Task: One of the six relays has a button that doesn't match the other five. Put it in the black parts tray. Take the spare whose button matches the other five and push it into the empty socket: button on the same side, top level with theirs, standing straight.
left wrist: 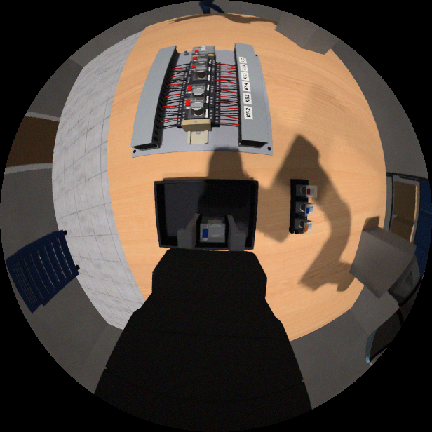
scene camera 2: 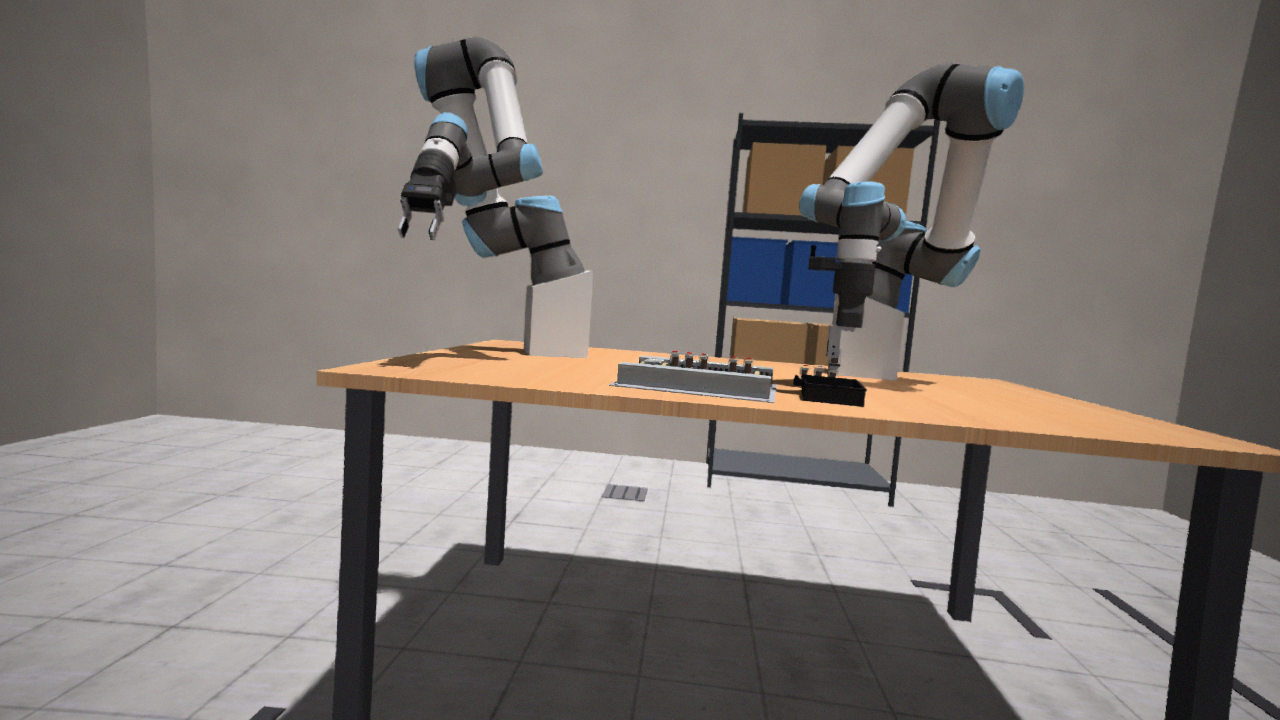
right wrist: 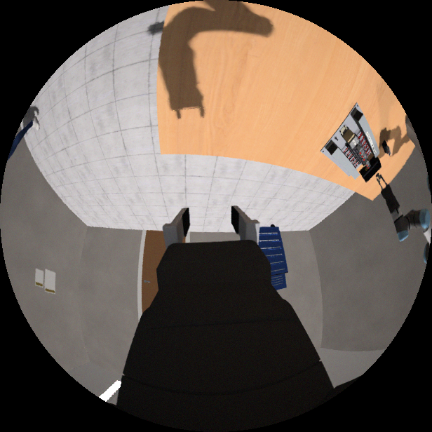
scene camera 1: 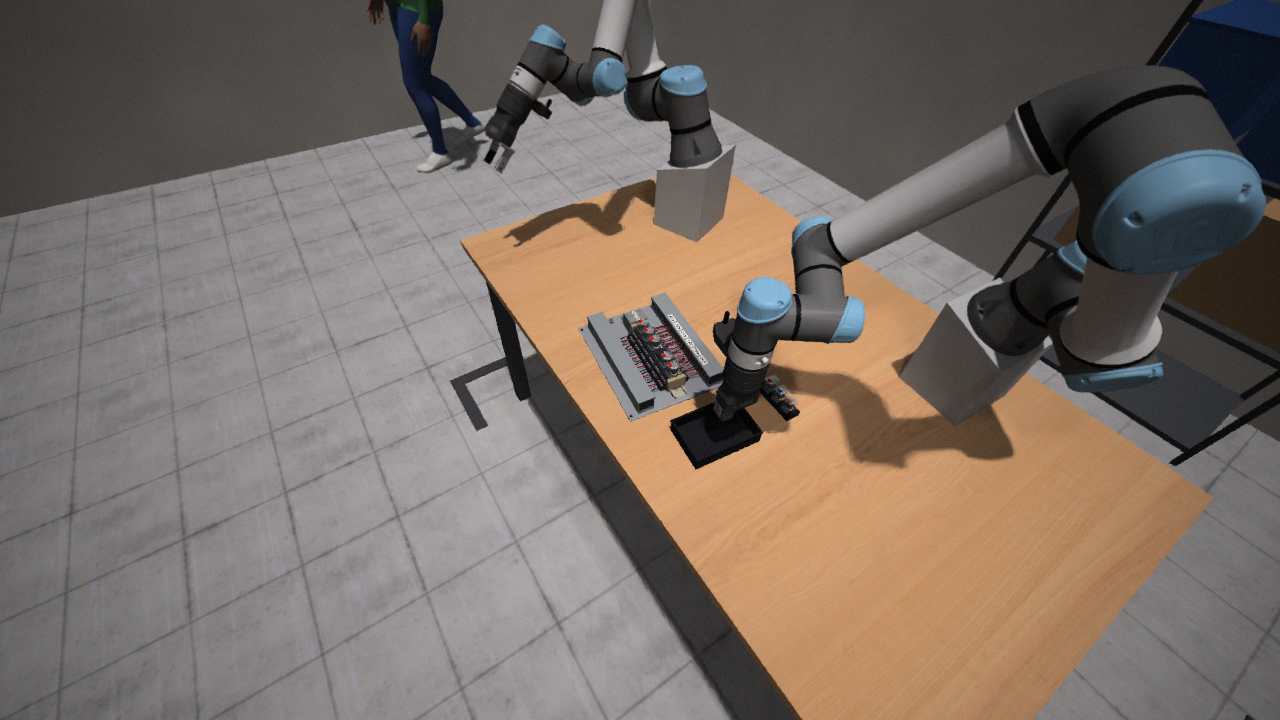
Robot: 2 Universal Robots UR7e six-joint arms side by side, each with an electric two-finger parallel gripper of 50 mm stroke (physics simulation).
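Places are measured from the left arm's base along level axes (x left, y back, z up), in metres.
Pixels of known places: left gripper, fingertip midpoint: [scene camera 2: 832,357] [scene camera 1: 724,409]; right gripper, fingertip midpoint: [scene camera 2: 416,234] [scene camera 1: 492,166]; left arm's base at its link origin: [scene camera 1: 1000,322]; right arm's base at its link origin: [scene camera 2: 558,278] [scene camera 1: 696,157].
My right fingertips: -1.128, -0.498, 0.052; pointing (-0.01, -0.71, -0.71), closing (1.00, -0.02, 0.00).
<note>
Ahead of a thing's pixels: the offset from my right fingertips to its top centre, as dx, dy, dz. "spot": to the spot under its first point.
My left gripper [scene camera 1: 721,415] [scene camera 2: 834,368] [left wrist: 212,222] is shut on a relay [left wrist: 213,230] with a blue button. It holds the relay low over or inside the black parts tray {+0.844, -0.026, -0.231} [scene camera 1: 683,447] [scene camera 2: 832,394] [left wrist: 157,215]; the exact height is unclear. Five relays with red buttons, among them a near one [left wrist: 198,107] and one past the gap [left wrist: 200,73], stand in the socket row. The empty socket [left wrist: 198,81] lies between them. A black holder [left wrist: 293,205] carries three spares: red-button [left wrist: 306,190], blue-button [left wrist: 304,207] and orange-button [left wrist: 301,224]. My right gripper [scene camera 1: 499,158] [scene camera 2: 419,229] [right wrist: 210,215] is open and empty, raised high.
Grey ducts [left wrist: 155,100] [left wrist: 252,100] flank the socket row on its panel {spot: +0.506, -0.076, -0.264} [scene camera 1: 597,358] [left wrist: 170,148], with red and black wires between. The panel lies beyond the tray in the left wrist view, the spare holder to the tray's right. A person [scene camera 1: 418,71] stands on the floor behind the table.
</note>
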